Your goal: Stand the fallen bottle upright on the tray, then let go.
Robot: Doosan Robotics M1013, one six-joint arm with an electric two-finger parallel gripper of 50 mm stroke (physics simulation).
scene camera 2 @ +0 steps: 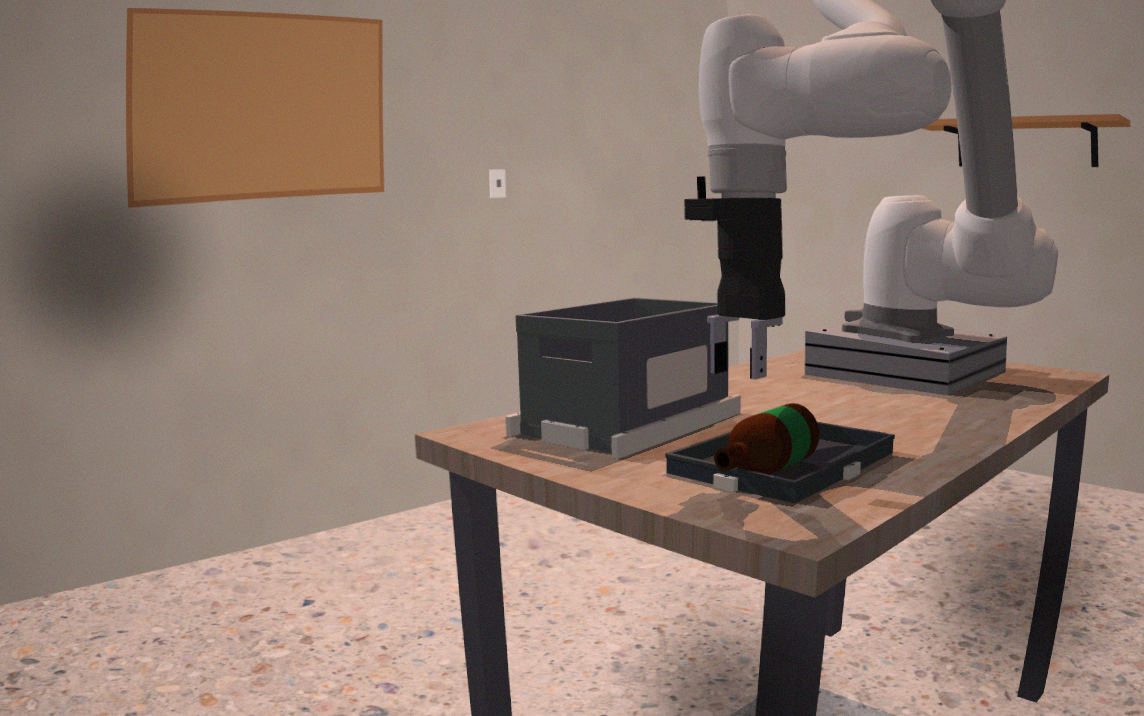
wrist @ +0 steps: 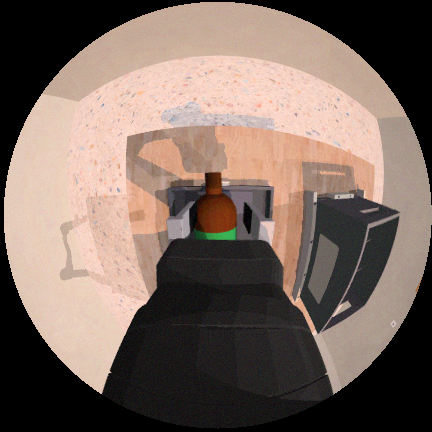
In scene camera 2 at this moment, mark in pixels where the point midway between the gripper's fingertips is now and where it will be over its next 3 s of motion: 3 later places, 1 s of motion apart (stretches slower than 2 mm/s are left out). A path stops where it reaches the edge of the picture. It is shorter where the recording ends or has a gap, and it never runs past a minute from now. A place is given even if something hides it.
My gripper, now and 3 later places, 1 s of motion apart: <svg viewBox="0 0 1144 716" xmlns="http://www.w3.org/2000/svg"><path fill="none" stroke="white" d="M738 374L716 436L716 470L715 314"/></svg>
